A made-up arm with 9 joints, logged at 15 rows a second.
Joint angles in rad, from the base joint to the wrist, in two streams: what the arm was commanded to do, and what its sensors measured. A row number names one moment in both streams.
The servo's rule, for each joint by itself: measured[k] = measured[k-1] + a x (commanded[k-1-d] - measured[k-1]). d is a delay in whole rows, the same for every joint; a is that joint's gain. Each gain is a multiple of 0.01, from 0.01 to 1. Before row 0 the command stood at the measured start. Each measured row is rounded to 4 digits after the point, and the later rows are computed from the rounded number. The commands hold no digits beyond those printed.
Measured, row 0: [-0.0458 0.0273 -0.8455 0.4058 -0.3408 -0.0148 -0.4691 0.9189 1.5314]
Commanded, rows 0 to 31: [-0.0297 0.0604 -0.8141 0.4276 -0.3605 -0.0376 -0.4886 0.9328 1.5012]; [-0.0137 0.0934 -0.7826 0.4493 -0.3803 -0.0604 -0.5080 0.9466 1.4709]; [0.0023 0.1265 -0.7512 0.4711 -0.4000 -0.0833 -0.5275 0.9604 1.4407]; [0.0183 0.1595 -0.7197 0.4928 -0.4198 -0.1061 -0.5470 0.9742 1.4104]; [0.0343 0.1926 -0.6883 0.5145 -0.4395 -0.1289 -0.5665 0.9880 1.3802]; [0.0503 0.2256 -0.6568 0.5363 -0.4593 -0.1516 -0.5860 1.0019 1.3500]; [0.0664 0.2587 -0.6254 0.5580 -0.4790 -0.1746 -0.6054 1.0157 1.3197]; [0.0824 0.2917 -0.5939 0.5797 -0.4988 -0.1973 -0.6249 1.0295 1.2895]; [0.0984 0.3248 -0.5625 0.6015 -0.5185 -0.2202 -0.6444 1.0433 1.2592]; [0.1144 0.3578 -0.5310 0.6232 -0.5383 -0.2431 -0.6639 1.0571 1.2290]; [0.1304 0.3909 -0.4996 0.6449 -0.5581 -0.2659 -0.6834 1.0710 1.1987]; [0.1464 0.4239 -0.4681 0.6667 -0.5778 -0.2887 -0.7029 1.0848 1.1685]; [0.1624 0.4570 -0.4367 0.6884 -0.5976 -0.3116 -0.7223 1.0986 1.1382]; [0.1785 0.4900 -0.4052 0.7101 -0.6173 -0.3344 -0.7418 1.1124 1.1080]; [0.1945 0.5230 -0.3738 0.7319 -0.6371 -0.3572 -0.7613 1.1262 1.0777]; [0.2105 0.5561 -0.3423 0.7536 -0.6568 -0.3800 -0.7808 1.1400 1.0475]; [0.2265 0.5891 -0.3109 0.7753 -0.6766 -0.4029 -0.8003 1.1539 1.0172]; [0.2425 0.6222 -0.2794 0.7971 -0.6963 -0.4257 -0.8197 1.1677 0.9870]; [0.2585 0.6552 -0.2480 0.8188 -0.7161 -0.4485 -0.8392 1.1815 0.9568]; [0.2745 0.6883 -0.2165 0.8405 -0.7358 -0.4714 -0.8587 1.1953 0.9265]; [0.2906 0.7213 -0.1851 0.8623 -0.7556 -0.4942 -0.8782 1.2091 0.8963]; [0.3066 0.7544 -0.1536 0.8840 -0.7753 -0.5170 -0.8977 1.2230 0.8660]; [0.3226 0.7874 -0.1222 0.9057 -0.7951 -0.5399 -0.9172 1.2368 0.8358]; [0.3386 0.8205 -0.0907 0.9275 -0.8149 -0.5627 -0.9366 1.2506 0.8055]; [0.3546 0.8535 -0.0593 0.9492 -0.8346 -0.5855 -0.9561 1.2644 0.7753]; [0.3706 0.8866 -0.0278 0.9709 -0.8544 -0.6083 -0.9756 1.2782 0.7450]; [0.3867 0.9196 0.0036 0.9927 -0.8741 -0.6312 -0.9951 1.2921 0.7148]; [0.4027 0.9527 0.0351 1.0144 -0.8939 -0.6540 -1.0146 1.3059 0.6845]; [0.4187 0.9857 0.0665 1.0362 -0.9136 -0.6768 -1.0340 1.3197 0.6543]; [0.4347 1.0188 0.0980 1.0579 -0.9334 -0.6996 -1.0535 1.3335 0.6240]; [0.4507 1.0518 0.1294 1.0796 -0.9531 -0.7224 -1.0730 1.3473 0.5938]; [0.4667 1.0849 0.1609 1.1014 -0.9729 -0.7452 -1.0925 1.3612 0.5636]
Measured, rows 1 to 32: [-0.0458 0.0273 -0.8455 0.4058 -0.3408 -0.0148 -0.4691 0.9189 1.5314]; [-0.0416 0.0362 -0.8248 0.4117 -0.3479 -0.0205 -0.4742 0.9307 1.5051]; [-0.0343 0.0516 -0.7969 0.4219 -0.3596 -0.0305 -0.4830 0.9442 1.4753]; [-0.0248 0.0718 -0.7667 0.4352 -0.3741 -0.0437 -0.4946 0.9580 1.4452]; [-0.0136 0.0955 -0.7357 0.4508 -0.3906 -0.0593 -0.5082 0.9718 1.4149]; [-0.0011 0.1217 -0.7044 0.4680 -0.4082 -0.0767 -0.5234 0.9856 1.3847]; [0.0123 0.1498 -0.6730 0.4864 -0.4266 -0.0954 -0.5397 0.9995 1.3545]; [0.0264 0.1792 -0.6416 0.5057 -0.4455 -0.1152 -0.5568 1.0133 1.3242]; [0.0410 0.2096 -0.6101 0.5257 -0.4647 -0.1357 -0.5745 1.0271 1.2940]; [0.0559 0.2407 -0.5787 0.5462 -0.4841 -0.1568 -0.5927 1.0409 1.2637]; [0.0711 0.2723 -0.5472 0.5670 -0.5036 -0.1784 -0.6112 1.0547 1.2335]; [0.0865 0.3043 -0.5158 0.5880 -0.5232 -0.2003 -0.6300 1.0686 1.2032]; [0.1021 0.3366 -0.4843 0.6092 -0.5429 -0.2224 -0.6490 1.0824 1.1730]; [0.1178 0.3691 -0.4529 0.6306 -0.5626 -0.2447 -0.6681 1.0962 1.1427]; [0.1336 0.4017 -0.4214 0.6521 -0.5823 -0.2671 -0.6873 1.1100 1.1125]; [0.1494 0.4345 -0.3900 0.6736 -0.6020 -0.2896 -0.7065 1.1238 1.0822]; [0.1653 0.4673 -0.3585 0.6952 -0.6217 -0.3122 -0.7258 1.1376 1.0520]; [0.1812 0.5002 -0.3271 0.7168 -0.6415 -0.3349 -0.7452 1.1515 1.0217]; [0.1971 0.5331 -0.2956 0.7385 -0.6612 -0.3576 -0.7646 1.1653 0.9915]; [0.2131 0.5661 -0.2642 0.7602 -0.6810 -0.3803 -0.7840 1.1791 0.9613]; [0.2291 0.5991 -0.2327 0.7819 -0.7007 -0.4031 -0.8034 1.1929 0.9310]; [0.2451 0.6321 -0.2013 0.8036 -0.7205 -0.4259 -0.8228 1.2067 0.9008]; [0.2611 0.6651 -0.1698 0.8253 -0.7402 -0.4487 -0.8423 1.2206 0.8705]; [0.2771 0.6981 -0.1384 0.8470 -0.7600 -0.4715 -0.8618 1.2344 0.8403]; [0.2931 0.7311 -0.1069 0.8687 -0.7798 -0.4943 -0.8812 1.2482 0.8100]; [0.3091 0.7641 -0.0755 0.8904 -0.7995 -0.5171 -0.9007 1.2620 0.7798]; [0.3251 0.7972 -0.0440 0.9121 -0.8193 -0.5399 -0.9202 1.2758 0.7495]; [0.3411 0.8302 -0.0126 0.9339 -0.8390 -0.5627 -0.9397 1.2897 0.7193]; [0.3571 0.8633 0.0189 0.9556 -0.8588 -0.5855 -0.9592 1.3035 0.6890]; [0.3731 0.8963 0.0503 0.9774 -0.8785 -0.6083 -0.9786 1.3173 0.6588]; [0.3891 0.9294 0.0818 0.9991 -0.8983 -0.6311 -0.9981 1.3311 0.6285]; [0.4051 0.9624 0.1132 1.0208 -0.9180 -0.6539 -1.0176 1.3449 0.5983]
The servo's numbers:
d 1
a 0.26 0.27 0.66 0.27 0.36 0.25 0.26 0.85 0.87

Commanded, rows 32 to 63: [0.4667 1.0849 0.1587 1.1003 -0.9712 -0.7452 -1.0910 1.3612 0.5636]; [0.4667 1.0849 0.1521 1.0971 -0.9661 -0.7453 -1.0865 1.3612 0.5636]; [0.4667 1.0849 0.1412 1.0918 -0.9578 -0.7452 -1.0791 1.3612 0.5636]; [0.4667 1.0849 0.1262 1.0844 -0.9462 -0.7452 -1.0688 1.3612 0.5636]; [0.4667 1.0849 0.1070 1.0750 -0.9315 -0.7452 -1.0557 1.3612 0.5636]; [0.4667 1.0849 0.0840 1.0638 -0.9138 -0.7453 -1.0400 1.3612 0.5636]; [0.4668 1.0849 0.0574 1.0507 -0.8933 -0.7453 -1.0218 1.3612 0.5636]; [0.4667 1.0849 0.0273 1.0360 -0.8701 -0.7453 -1.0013 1.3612 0.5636]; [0.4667 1.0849 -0.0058 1.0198 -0.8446 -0.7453 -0.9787 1.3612 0.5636]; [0.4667 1.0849 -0.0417 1.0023 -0.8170 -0.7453 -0.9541 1.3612 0.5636]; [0.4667 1.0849 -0.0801 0.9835 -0.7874 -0.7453 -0.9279 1.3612 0.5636]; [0.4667 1.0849 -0.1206 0.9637 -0.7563 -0.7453 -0.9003 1.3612 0.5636]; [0.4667 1.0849 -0.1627 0.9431 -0.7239 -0.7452 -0.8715 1.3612 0.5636]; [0.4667 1.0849 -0.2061 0.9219 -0.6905 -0.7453 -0.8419 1.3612 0.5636]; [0.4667 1.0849 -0.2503 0.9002 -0.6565 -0.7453 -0.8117 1.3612 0.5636]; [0.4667 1.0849 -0.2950 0.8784 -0.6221 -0.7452 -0.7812 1.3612 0.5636]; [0.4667 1.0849 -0.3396 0.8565 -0.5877 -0.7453 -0.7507 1.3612 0.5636]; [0.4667 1.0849 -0.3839 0.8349 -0.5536 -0.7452 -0.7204 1.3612 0.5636]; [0.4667 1.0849 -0.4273 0.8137 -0.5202 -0.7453 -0.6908 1.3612 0.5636]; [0.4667 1.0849 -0.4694 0.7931 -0.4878 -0.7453 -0.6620 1.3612 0.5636]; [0.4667 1.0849 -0.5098 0.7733 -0.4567 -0.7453 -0.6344 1.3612 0.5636]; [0.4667 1.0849 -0.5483 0.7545 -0.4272 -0.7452 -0.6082 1.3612 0.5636]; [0.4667 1.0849 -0.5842 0.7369 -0.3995 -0.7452 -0.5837 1.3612 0.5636]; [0.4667 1.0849 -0.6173 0.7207 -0.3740 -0.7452 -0.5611 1.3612 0.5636]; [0.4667 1.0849 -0.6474 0.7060 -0.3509 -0.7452 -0.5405 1.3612 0.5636]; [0.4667 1.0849 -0.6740 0.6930 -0.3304 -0.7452 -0.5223 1.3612 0.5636]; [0.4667 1.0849 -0.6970 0.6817 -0.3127 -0.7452 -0.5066 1.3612 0.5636]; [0.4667 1.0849 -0.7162 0.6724 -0.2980 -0.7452 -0.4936 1.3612 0.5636]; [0.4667 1.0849 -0.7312 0.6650 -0.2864 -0.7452 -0.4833 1.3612 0.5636]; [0.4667 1.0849 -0.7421 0.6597 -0.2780 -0.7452 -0.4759 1.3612 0.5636]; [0.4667 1.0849 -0.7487 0.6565 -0.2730 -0.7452 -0.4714 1.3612 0.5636]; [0.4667 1.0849 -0.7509 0.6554 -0.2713 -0.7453 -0.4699 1.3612 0.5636]
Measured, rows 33 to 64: [0.4211 0.9955 0.1447 1.0426 -0.9378 -0.6767 -1.0371 1.3588 0.5681]; [0.4330 1.0196 0.1539 1.0582 -0.9498 -0.6938 -1.0511 1.3608 0.5642]; [0.4418 1.0372 0.1527 1.0687 -0.9557 -0.7067 -1.0603 1.3611 0.5637]; [0.4483 1.0501 0.1451 1.0749 -0.9565 -0.7163 -1.0652 1.3612 0.5636]; [0.4531 1.0595 0.1326 1.0775 -0.9528 -0.7235 -1.0661 1.3612 0.5636]; [0.4566 1.0664 0.1157 1.0768 -0.9451 -0.7289 -1.0634 1.3612 0.5636]; [0.4592 1.0714 0.0948 1.0733 -0.9338 -0.7330 -1.0573 1.3612 0.5636]; [0.4612 1.0750 0.0701 1.0672 -0.9192 -0.7361 -1.0481 1.3612 0.5636]; [0.4626 1.0777 0.0419 1.0588 -0.9015 -0.7384 -1.0359 1.3612 0.5636]; [0.4637 1.0796 0.0104 1.0483 -0.8810 -0.7401 -1.0210 1.3612 0.5636]; [0.4645 1.0810 -0.0240 1.0359 -0.8580 -0.7414 -1.0036 1.3612 0.5636]; [0.4651 1.0821 -0.0610 1.0218 -0.8326 -0.7424 -0.9839 1.3612 0.5636]; [0.4655 1.0829 -0.1003 1.0061 -0.8051 -0.7431 -0.9622 1.3612 0.5636]; [0.4658 1.0834 -0.1415 0.9891 -0.7759 -0.7436 -0.9386 1.3612 0.5636]; [0.4660 1.0838 -0.1841 0.9710 -0.7452 -0.7440 -0.9135 1.3612 0.5636]; [0.4662 1.0841 -0.2278 0.9519 -0.7133 -0.7443 -0.8870 1.3612 0.5636]; [0.4663 1.0843 -0.2722 0.9321 -0.6805 -0.7445 -0.8595 1.3612 0.5636]; [0.4664 1.0845 -0.3167 0.9117 -0.6471 -0.7447 -0.8312 1.3612 0.5636]; [0.4665 1.0846 -0.3611 0.8910 -0.6134 -0.7448 -0.8024 1.3612 0.5636]; [0.4666 1.0847 -0.4048 0.8701 -0.5798 -0.7449 -0.7734 1.3612 0.5636]; [0.4666 1.0848 -0.4474 0.8493 -0.5467 -0.7450 -0.7444 1.3612 0.5636]; [0.4666 1.0848 -0.4886 0.8288 -0.5143 -0.7451 -0.7158 1.3612 0.5636]; [0.4666 1.0848 -0.5280 0.8087 -0.4829 -0.7451 -0.6878 1.3612 0.5636]; [0.4666 1.0848 -0.5651 0.7893 -0.4529 -0.7451 -0.6607 1.3612 0.5636]; [0.4666 1.0848 -0.5996 0.7708 -0.4245 -0.7451 -0.6348 1.3612 0.5636]; [0.4666 1.0848 -0.6311 0.7533 -0.3980 -0.7451 -0.6103 1.3612 0.5636]; [0.4666 1.0848 -0.6594 0.7370 -0.3737 -0.7451 -0.5874 1.3612 0.5636]; [0.4666 1.0848 -0.6842 0.7221 -0.3517 -0.7451 -0.5664 1.3612 0.5636]; [0.4666 1.0848 -0.7053 0.7087 -0.3324 -0.7451 -0.5475 1.3612 0.5636]; [0.4666 1.0848 -0.7224 0.6969 -0.3158 -0.7451 -0.5308 1.3612 0.5636]; [0.4666 1.0848 -0.7354 0.6869 -0.3022 -0.7451 -0.5165 1.3612 0.5636]; [0.4666 1.0848 -0.7442 0.6787 -0.2917 -0.7451 -0.5048 1.3612 0.5636]
